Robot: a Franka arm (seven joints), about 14 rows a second.
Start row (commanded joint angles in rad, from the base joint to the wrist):
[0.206, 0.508, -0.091, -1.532, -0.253, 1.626, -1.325]
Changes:
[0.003, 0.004, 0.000, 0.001, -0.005, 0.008, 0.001]
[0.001, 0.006, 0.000, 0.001, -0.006, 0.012, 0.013]
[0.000, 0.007, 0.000, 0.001, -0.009, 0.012, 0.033]
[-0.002, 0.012, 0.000, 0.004, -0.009, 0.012, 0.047]
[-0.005, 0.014, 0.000, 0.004, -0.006, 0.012, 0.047]
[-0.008, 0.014, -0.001, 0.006, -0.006, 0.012, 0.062]
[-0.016, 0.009, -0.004, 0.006, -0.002, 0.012, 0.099]
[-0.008, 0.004, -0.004, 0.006, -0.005, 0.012, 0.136]
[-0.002, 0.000, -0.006, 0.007, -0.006, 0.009, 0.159]
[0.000, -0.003, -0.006, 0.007, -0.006, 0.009, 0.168]
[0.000, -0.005, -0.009, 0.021, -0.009, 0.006, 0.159]
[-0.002, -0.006, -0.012, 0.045, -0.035, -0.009, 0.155]
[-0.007, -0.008, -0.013, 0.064, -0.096, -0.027, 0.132]
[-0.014, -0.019, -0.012, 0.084, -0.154, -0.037, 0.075]
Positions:
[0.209, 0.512, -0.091, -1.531, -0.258, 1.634, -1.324]
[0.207, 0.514, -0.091, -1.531, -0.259, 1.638, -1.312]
[0.206, 0.515, -0.091, -1.531, -0.262, 1.638, -1.292]
[0.204, 0.520, -0.091, -1.528, -0.262, 1.638, -1.278]
[0.201, 0.522, -0.091, -1.528, -0.259, 1.638, -1.278]
[0.198, 0.522, -0.092, -1.526, -0.259, 1.638, -1.263]
[0.190, 0.517, -0.095, -1.526, -0.255, 1.638, -1.226]
[0.198, 0.512, -0.095, -1.526, -0.258, 1.638, -1.189]
[0.204, 0.508, -0.097, -1.525, -0.259, 1.635, -1.166]
[0.206, 0.505, -0.097, -1.525, -0.259, 1.635, -1.157]
[0.206, 0.503, -0.100, -1.511, -0.262, 1.632, -1.166]
[0.204, 0.502, -0.103, -1.487, -0.288, 1.617, -1.170]
[0.199, 0.500, -0.104, -1.468, -0.349, 1.599, -1.193]
[0.192, 0.489, -0.103, -1.448, -0.407, 1.589, -1.250]

